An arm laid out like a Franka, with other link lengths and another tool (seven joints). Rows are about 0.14 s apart.
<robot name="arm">
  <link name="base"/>
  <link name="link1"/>
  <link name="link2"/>
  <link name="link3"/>
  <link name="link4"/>
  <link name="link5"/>
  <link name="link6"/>
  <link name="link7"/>
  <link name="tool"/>
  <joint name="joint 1" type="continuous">
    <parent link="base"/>
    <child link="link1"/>
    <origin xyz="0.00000 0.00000 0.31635" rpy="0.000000 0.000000 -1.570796"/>
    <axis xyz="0 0 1"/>
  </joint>
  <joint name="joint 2" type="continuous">
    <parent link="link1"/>
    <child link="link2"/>
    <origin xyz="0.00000 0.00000 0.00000" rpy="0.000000 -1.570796 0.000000"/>
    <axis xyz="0 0 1"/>
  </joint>
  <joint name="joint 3" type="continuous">
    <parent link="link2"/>
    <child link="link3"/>
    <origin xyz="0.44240 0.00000 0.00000" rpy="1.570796 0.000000 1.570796"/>
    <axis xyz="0 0 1"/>
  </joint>
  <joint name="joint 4" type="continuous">
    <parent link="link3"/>
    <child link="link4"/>
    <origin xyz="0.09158 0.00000 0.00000" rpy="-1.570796 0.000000 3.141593"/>
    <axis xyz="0 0 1"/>
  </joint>
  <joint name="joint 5" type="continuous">
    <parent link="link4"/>
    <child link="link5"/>
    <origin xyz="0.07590 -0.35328 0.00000" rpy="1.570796 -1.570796 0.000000"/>
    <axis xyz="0 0 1"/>
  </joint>
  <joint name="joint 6" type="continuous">
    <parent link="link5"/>
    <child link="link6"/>
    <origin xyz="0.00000 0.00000 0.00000" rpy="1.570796 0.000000 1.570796"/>
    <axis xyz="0 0 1"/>
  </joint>
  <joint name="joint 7" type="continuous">
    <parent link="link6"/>
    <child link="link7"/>
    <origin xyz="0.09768 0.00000 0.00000" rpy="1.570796 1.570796 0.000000"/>
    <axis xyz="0 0 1"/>
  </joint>
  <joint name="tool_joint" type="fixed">
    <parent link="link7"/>
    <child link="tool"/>
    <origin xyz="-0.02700 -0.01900 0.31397" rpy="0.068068 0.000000 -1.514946"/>
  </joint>
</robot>
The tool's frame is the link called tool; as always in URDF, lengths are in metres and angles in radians. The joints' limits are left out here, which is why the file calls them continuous.
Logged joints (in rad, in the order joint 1, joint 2, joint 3, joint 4, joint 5, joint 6, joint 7), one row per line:
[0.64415, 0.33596, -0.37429, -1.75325, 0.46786, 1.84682, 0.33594]
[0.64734, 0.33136, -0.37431, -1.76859, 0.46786, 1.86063, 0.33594]
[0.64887, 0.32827, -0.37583, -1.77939, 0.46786, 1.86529, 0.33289]
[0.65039, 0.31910, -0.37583, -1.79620, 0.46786, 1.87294, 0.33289]
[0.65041, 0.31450, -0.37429, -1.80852, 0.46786, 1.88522, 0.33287]
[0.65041, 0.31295, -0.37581, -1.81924, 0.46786, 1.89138, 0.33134]
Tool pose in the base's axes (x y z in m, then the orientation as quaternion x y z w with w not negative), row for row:
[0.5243, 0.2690, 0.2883, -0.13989, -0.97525, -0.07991, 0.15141]
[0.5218, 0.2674, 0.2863, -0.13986, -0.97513, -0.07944, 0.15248]
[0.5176, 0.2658, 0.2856, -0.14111, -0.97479, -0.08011, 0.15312]
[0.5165, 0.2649, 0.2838, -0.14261, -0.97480, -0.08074, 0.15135]
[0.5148, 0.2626, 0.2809, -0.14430, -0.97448, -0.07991, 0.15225]
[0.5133, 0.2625, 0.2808, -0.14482, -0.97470, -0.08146, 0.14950]
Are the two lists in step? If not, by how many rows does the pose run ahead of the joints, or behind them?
The pose runs 1 row ahead of the joints: the pose in row i belongs to the joints in row i + 1.
